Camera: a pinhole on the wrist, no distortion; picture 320 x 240 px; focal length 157.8 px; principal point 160.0 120.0 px. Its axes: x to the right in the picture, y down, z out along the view. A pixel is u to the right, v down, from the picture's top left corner.
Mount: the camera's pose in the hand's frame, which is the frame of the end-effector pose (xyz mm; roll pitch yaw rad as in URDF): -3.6 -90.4 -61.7 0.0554 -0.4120 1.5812
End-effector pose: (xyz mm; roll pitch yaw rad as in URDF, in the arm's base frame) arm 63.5 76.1 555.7 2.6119 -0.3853 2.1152
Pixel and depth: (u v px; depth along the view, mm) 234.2 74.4 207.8
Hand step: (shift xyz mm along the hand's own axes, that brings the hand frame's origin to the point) 67.8 -81.9 164.5
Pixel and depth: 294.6 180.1 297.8
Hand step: -101.5 19.8 318.2
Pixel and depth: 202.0 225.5 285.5
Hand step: -177.9 -141.0 239.6
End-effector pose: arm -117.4 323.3 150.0 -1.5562 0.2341 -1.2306
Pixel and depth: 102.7 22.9 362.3
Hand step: 241.8 -348.3 205.8
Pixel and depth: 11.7 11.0 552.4
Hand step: 415.1 -774.2 216.5
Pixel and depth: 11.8 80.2 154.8
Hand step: 46.0 -284.1 19.7
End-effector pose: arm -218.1 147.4 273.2 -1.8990 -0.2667 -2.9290
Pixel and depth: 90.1 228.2 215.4
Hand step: -137.3 -268.6 104.7
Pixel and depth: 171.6 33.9 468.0
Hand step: 278.8 -237.4 367.3
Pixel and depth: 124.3 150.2 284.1
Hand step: -40.3 -264.5 175.2
